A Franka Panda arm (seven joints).
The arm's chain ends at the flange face. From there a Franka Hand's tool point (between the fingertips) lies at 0.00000 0.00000 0.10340 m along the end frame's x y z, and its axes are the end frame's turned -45 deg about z.
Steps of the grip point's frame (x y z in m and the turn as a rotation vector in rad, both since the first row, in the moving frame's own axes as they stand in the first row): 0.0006 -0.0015 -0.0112 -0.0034 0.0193 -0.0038; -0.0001 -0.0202 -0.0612 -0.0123 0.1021 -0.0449; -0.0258 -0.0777 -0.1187 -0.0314 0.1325 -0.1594; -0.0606 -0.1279 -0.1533 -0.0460 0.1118 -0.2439; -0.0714 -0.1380 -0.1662 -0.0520 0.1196 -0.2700; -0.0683 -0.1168 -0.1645 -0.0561 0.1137 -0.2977
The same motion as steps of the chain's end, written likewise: -0.0023 -0.0003 -0.0112 0.0112 0.0161 -0.0038; -0.0226 -0.0075 -0.0607 0.0635 0.0809 -0.0449; -0.0845 -0.0284 -0.1177 0.0715 0.1159 -0.1594; -0.1441 -0.0414 -0.1525 0.0465 0.1116 -0.2439; -0.1598 -0.0405 -0.1653 0.0478 0.1213 -0.2700; -0.1425 -0.0283 -0.1637 0.0407 0.1201 -0.2977
